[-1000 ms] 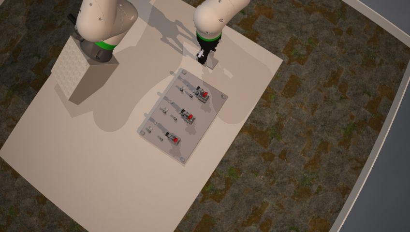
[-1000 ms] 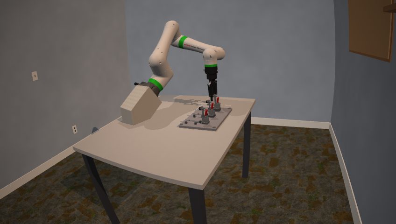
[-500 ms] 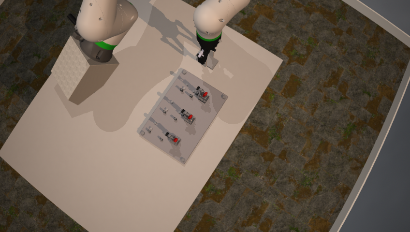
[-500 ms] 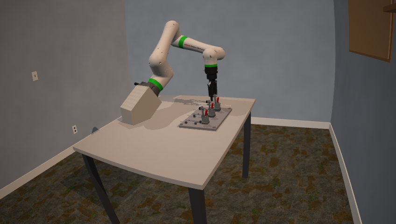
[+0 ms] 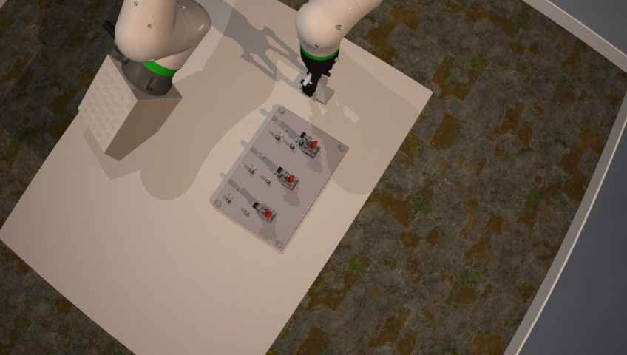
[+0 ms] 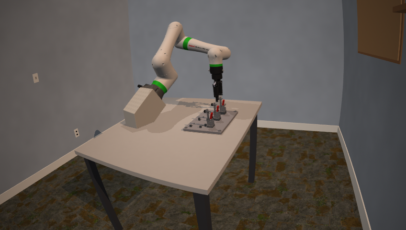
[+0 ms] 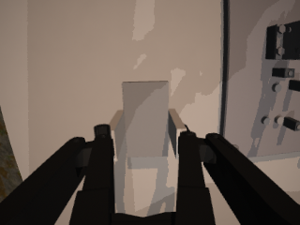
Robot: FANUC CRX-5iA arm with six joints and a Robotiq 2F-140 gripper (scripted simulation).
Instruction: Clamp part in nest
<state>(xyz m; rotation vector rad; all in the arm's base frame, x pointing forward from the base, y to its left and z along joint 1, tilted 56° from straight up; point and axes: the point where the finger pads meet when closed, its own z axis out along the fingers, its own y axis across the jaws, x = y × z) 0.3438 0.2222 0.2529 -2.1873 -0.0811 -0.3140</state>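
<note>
My hand is 11 cm short of the grey fixture plate, 25 cm to the left of it and 4 cm above it. The rest, counted from my hand: part (3 cm below).
</note>
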